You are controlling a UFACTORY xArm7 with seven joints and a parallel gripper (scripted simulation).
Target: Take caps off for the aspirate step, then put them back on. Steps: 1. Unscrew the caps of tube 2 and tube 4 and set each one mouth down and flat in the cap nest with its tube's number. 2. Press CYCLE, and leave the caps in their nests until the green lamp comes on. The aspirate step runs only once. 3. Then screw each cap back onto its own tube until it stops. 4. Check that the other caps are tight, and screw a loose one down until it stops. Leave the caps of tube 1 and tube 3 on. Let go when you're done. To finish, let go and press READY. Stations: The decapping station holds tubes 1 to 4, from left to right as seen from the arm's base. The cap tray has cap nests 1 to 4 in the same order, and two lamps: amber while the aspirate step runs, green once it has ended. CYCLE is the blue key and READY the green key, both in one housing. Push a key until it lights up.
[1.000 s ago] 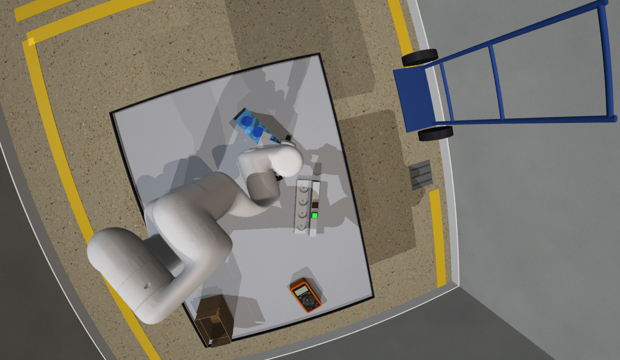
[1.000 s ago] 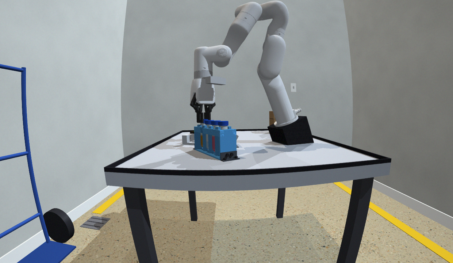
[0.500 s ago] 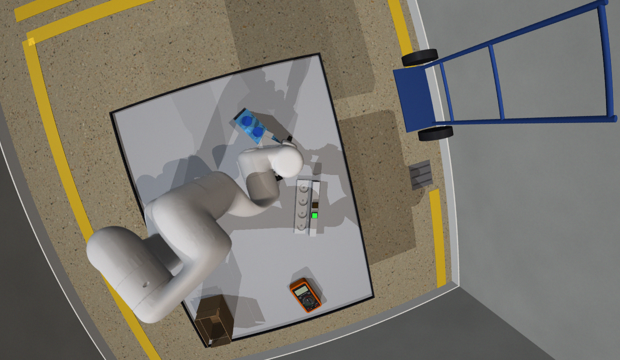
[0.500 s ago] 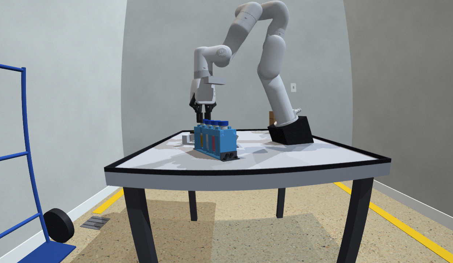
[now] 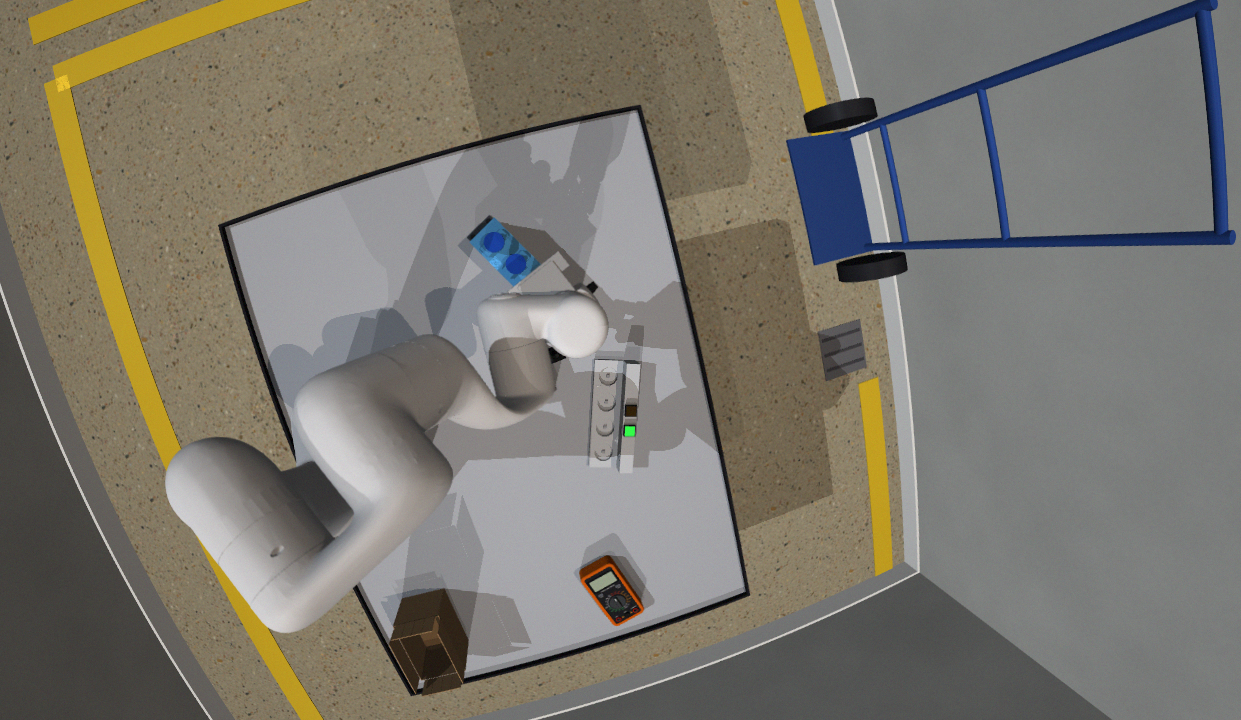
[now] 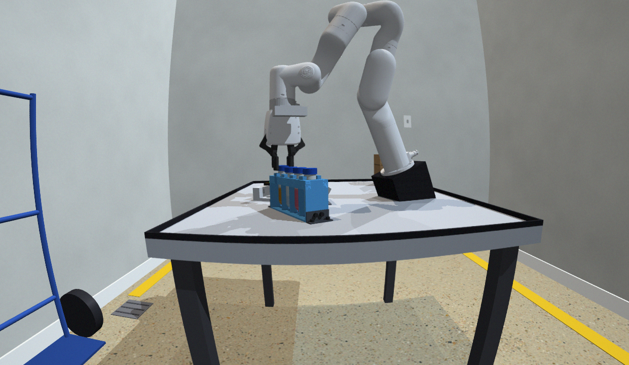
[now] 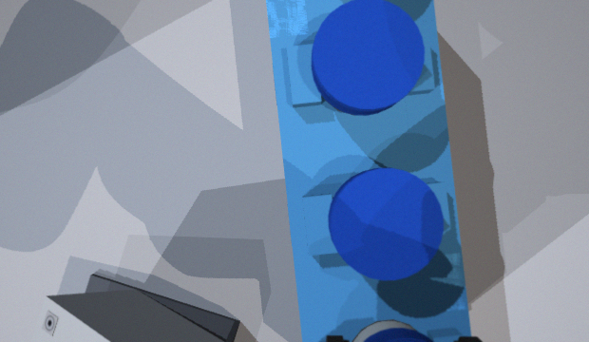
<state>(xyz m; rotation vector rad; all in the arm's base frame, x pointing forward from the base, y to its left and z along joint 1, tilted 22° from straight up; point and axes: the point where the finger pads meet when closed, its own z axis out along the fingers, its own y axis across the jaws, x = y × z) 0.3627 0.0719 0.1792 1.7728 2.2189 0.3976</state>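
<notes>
Right now my hand is 10 mm above the threaded tube neck. Round my hand: key housing 110 mm behind, 80 mm to the right, 80 mm below; blue cycle key 130 mm behind, 60 mm to the right, 60 mm below; green ready key 130 mm behind, 100 mm to the right, 60 mm below.
</notes>
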